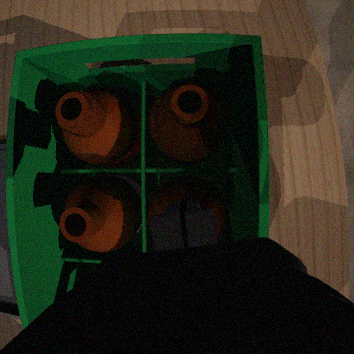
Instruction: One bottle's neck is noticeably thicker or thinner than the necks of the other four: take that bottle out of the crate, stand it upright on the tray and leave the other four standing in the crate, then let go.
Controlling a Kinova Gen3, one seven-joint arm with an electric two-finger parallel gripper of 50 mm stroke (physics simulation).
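Frame: origin at the arm's base, x ahead, y left, z up, level; centimetres.
Seen in the pictures: gripper, fingertip midpoint: point(185, 218).
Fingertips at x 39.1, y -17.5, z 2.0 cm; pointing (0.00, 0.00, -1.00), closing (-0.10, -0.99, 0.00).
Pixels of each thing's top centre, then the offset from my fingertips to it. "spot": a spot on its surface instead. Level surfaces: height alone.
- green crate, surface spot: point(11, 215) spot: dz -0.9, dx +2.5, dy +12.4 cm
- bottle, surface spot: point(162, 200) spot: dz -6.4, dx +1.0, dy +1.7 cm
- tray, surface spot: point(4, 265) spot: dz -17.9, dx -4.3, dy +28.2 cm
- wooden table, its level: dz -18.5 cm
My gripper point(185, 218) is shut at the lower middle, with a thin dark slit between its fingers and no neck visible between them. It is over the lower right visible cell of the green crate point(11, 215). Orange shoulders of a bottle point(162, 200) show around the fingers; its neck is hidden. Three more orange bottles stand in the crate: one at the upper left point(100, 130), one at the upper right point(172, 135), one at the lower left point(105, 220). The upper right neck ring looks slightly wider than the two left ones. A fifth bottle does not show.
Thin green dividers point(144, 125) separate the cells, and the crate's walls rise around them. A dark grey flat thing, possibly the tray point(4, 265), shows in part at the left edge. The wooden table point(310, 170) runs to an edge at the right. The black gripper body hides the crate's near part.
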